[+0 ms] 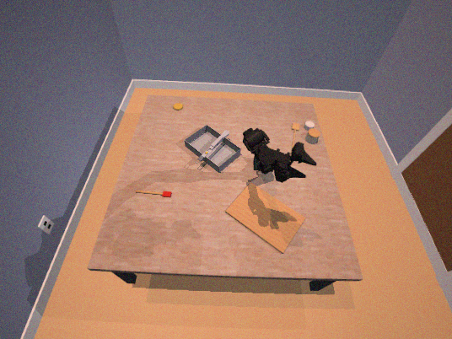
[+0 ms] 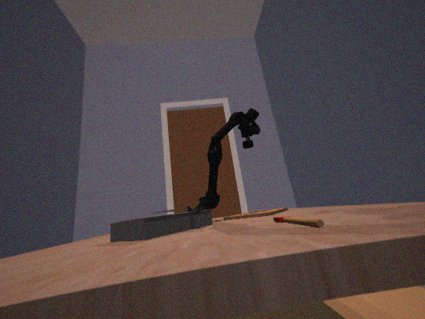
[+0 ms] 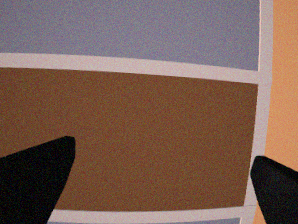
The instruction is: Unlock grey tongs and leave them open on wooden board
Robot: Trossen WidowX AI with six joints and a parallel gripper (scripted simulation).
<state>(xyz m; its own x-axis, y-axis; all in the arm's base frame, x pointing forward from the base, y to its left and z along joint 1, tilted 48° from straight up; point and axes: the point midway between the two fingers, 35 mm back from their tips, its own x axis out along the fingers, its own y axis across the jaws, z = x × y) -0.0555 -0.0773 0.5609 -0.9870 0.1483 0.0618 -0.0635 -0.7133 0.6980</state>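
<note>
The yellow lock piece lies 47 cm ahead of my gripper tip, 36 cm to the right of it and 41 cm below it. From my gripper tip the other things lie so: roasting tin (44 cm ahead, 44 cm to the right, 44 cm below); wooden board (9 cm ahead, 3 cm to the right, 46 cm below); small tin (21 cm behind, 65 cm to the right, 44 cm below).
</note>
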